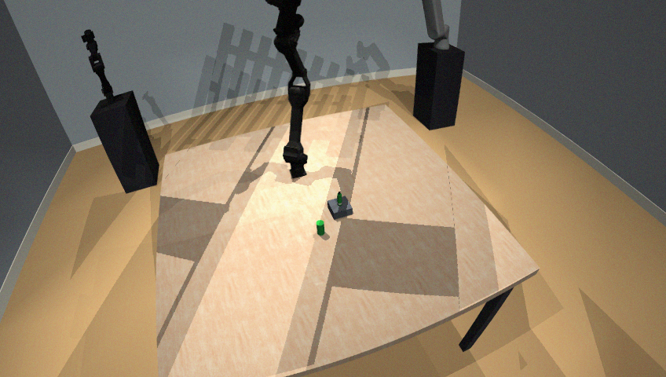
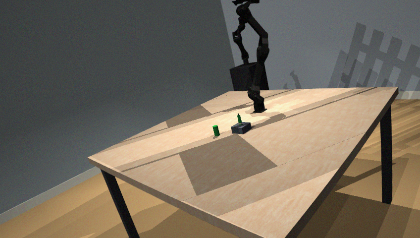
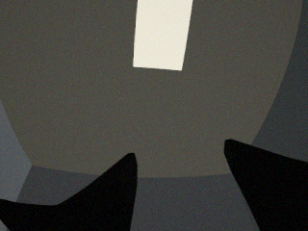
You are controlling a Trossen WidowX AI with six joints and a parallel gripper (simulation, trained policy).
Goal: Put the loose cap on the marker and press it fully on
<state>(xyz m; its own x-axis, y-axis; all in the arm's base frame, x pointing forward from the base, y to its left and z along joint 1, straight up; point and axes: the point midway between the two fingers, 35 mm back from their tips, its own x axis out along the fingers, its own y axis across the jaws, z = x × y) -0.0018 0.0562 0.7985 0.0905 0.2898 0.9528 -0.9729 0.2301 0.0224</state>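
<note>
The green cap is 80 cm below my gripper tip, 37 cm ahead of it and 8 cm to the right of it. From my gripper tip the other things lie so: holder block 81 cm below, 29 cm ahead, 2 cm to the left.
</note>
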